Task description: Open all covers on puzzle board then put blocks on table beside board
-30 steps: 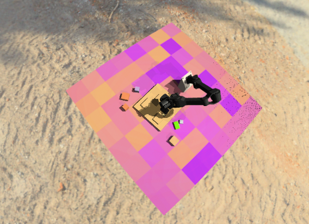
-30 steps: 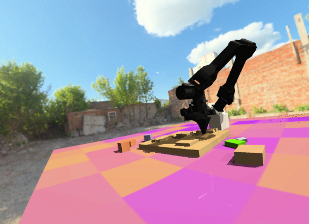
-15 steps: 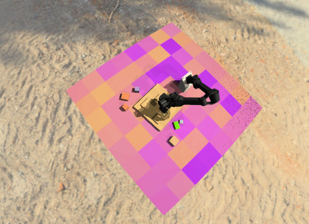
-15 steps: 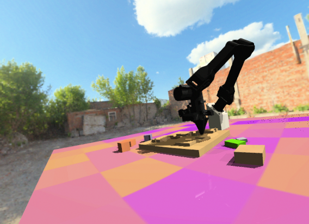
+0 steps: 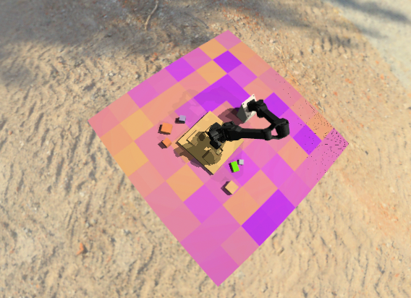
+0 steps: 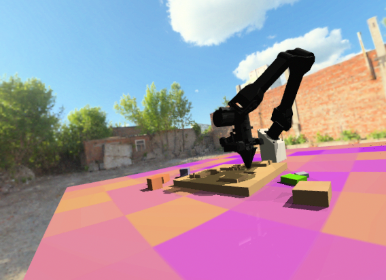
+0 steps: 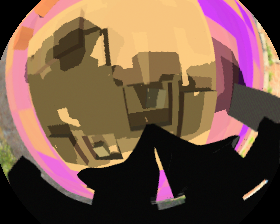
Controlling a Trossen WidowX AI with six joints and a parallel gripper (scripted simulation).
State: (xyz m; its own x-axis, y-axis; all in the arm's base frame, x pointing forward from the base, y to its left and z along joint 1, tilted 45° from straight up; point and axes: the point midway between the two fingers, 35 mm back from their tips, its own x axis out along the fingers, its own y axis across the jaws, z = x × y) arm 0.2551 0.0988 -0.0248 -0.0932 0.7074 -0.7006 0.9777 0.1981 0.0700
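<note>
Now: the tan puzzle board 4 cm ahead of my gripper tip and 3 cm to the right of it. Also, from my gripper tip: green block: 3 cm ahead, 18 cm to the left, 2 cm below; greyish-purple block: 12 cm ahead, 26 cm to the right, 1 cm below; tan block: 13 cm ahead, 27 cm to the left, 1 cm below.
</note>
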